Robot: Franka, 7 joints.
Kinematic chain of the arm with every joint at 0, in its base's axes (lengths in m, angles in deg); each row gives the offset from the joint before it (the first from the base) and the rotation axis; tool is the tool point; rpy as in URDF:
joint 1: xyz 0 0 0.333 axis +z
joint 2: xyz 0 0 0 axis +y
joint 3: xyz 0 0 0.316 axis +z
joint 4: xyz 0.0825 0 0 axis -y
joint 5: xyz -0.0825 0 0.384 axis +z
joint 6: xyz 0 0 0 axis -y
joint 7: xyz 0.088 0 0 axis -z
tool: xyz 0 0 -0.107 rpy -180 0 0
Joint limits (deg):
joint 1: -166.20..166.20
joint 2: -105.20..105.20
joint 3: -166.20..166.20
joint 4: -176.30..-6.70
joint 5: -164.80..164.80
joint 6: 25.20..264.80
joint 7: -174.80..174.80
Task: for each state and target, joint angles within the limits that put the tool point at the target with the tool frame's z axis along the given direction. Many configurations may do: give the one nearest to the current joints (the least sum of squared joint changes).
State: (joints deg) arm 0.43 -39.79 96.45 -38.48 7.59 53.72 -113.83
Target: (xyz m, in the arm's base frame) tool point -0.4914 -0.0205 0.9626 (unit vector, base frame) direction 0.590 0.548 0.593
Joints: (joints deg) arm 12.92 -46.89 56.01 -6.79 -31.96 89.79 -113.83
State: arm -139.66 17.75 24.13 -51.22 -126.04 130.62 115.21
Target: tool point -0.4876 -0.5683 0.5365 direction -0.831 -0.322 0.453
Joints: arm -140.34 28.16 14.56 -78.65 -149.66 126.29 115.21
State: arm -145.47 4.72 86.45 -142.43 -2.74 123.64 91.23
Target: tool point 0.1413 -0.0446 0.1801 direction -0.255 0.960 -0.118
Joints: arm -141.51 24.97 85.16 -175.11 13.74 101.21 91.23
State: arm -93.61 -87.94 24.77 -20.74 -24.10 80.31 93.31
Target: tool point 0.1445 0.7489 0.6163 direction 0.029 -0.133 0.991
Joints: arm -98.71 -79.79 25.96 -6.84 -23.45 99.18 93.31
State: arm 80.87 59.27 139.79 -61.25 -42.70 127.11 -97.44
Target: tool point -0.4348 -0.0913 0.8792 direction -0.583 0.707 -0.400
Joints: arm 68.90 16.82 148.11 -79.67 -75.99 85.03 -97.44
